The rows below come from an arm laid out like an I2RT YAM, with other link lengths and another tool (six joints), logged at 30 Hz.
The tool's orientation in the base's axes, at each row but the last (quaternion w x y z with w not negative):
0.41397, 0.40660, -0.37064, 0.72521
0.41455, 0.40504, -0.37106, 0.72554
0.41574, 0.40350, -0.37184, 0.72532
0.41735, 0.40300, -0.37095, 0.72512
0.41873, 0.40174, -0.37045, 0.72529
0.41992, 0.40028, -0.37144, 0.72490
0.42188, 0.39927, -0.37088, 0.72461
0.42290, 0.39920, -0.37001, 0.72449
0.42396, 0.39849, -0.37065, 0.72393
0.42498, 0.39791, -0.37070, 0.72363
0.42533, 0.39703, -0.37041, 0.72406
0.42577, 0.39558, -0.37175, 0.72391
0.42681, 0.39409, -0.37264, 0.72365
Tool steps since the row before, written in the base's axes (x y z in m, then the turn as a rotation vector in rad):
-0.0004, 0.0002, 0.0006, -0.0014, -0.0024, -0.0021
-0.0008, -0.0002, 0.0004, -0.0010, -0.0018, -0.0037
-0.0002, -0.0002, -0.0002, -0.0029, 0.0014, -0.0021
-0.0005, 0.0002, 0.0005, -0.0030, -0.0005, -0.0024
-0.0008, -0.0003, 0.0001, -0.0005, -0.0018, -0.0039
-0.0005, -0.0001, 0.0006, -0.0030, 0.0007, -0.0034
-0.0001, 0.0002, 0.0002, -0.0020, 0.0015, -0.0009
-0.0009, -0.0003, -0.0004, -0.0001, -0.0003, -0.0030
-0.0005, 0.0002, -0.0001, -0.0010, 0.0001, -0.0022
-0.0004, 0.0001, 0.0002, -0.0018, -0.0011, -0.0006
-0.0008, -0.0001, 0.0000, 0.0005, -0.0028, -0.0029
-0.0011, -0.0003, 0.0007, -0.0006, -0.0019, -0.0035
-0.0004, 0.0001, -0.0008, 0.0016, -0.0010, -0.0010
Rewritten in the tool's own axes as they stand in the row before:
0.0007, 0.0002, -0.0001, -0.0021, 0.0026, 0.0009
0.0006, 0.0007, 0.0001, -0.0035, 0.0023, -0.0002
-0.0002, 0.0003, 0.0000, -0.0005, 0.0025, -0.0029
0.0007, 0.0003, -0.0001, -0.0013, 0.0034, -0.0013
0.0003, 0.0008, 0.0001, -0.0039, 0.0019, -0.0001
0.0007, 0.0004, 0.0002, -0.0018, 0.0031, -0.0028
0.0003, 0.0000, -0.0001, 0.0003, 0.0014, -0.0022
-0.0002, 0.0010, -0.0001, -0.0027, 0.0008, -0.0010
0.0001, 0.0004, -0.0003, -0.0016, 0.0013, -0.0012
0.0003, 0.0003, -0.0001, -0.0003, 0.0022, 0.0002
0.0002, 0.0008, -0.0001, -0.0036, 0.0011, 0.0014
0.0009, 0.0010, 0.0003, -0.0035, 0.0019, 0.0001
-0.0005, 0.0005, -0.0005, -0.0017, -0.0009, 0.0009

